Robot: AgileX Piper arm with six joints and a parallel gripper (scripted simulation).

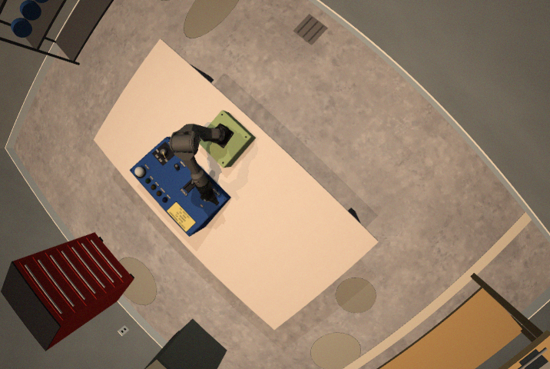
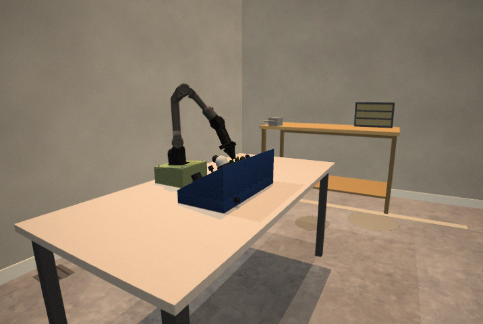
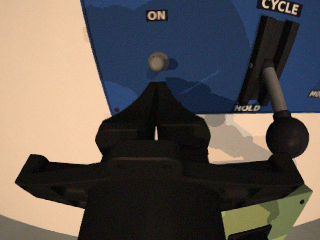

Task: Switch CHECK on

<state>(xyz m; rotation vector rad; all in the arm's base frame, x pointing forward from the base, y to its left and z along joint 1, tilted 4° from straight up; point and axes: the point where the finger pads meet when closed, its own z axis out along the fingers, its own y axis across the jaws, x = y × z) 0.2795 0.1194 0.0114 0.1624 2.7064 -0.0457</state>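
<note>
Right now the check toggle is 30 mm ahead of my hand and 20 mm below it. The rest, counted from my hand: blue console (30 mm ahead, 180 mm to the right, 40 mm below); then mode knob (10 mm behind, 240 mm to the right, 10 mm below); then cycle lever (20 mm behind, 120 mm to the right, 10 mm below).
</note>
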